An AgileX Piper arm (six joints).
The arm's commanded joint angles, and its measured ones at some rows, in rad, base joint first. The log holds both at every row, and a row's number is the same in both.
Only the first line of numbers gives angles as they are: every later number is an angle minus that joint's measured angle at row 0.
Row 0, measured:
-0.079 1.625 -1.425 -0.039 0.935 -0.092
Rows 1 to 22, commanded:
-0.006 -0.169 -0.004 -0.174 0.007 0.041
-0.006 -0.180 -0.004 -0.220 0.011 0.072
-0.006 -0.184 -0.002 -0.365 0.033 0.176
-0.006 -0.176 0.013 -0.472 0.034 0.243
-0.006 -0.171 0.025 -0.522 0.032 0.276
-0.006 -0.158 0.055 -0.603 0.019 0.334
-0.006 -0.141 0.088 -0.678 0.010 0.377
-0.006 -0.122 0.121 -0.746 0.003 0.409
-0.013 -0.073 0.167 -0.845 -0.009 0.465
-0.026 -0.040 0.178 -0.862 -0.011 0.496
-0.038 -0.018 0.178 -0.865 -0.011 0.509
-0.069 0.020 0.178 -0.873 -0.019 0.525
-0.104 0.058 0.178 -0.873 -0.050 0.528
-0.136 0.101 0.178 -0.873 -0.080 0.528
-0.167 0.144 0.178 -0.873 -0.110 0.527
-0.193 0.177 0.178 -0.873 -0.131 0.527
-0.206 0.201 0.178 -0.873 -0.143 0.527
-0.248 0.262 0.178 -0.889 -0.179 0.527
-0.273 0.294 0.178 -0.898 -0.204 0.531
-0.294 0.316 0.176 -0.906 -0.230 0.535
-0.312 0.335 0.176 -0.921 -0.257 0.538
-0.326 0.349 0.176 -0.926 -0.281 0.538
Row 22, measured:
-0.305 0.333 0.176 -0.896 -0.239 0.530
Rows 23 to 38, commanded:
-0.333 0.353 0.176 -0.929 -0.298 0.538
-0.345 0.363 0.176 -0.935 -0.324 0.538
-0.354 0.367 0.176 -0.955 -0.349 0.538
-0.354 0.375 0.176 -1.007 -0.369 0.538
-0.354 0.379 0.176 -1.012 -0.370 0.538
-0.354 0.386 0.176 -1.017 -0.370 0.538
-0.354 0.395 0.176 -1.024 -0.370 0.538
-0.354 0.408 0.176 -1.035 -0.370 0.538
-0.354 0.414 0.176 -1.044 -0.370 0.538
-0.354 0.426 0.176 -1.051 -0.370 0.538
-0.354 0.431 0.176 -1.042 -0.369 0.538
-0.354 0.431 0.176 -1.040 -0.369 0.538
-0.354 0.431 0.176 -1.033 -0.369 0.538
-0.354 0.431 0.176 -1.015 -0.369 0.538
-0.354 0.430 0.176 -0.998 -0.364 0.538
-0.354 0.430 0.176 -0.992 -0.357 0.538
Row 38, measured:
-0.347 0.426 0.176 -1.004 -0.367 0.531
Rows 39 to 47, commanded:
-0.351 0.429 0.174 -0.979 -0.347 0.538
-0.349 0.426 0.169 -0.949 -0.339 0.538
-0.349 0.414 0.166 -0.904 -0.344 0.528
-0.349 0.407 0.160 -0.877 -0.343 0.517
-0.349 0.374 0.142 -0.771 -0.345 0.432
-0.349 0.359 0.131 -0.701 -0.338 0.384
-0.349 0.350 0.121 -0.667 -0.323 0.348
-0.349 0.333 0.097 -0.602 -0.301 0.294
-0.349 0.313 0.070 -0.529 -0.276 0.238
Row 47, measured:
-0.347 0.345 0.103 -0.623 -0.315 0.319
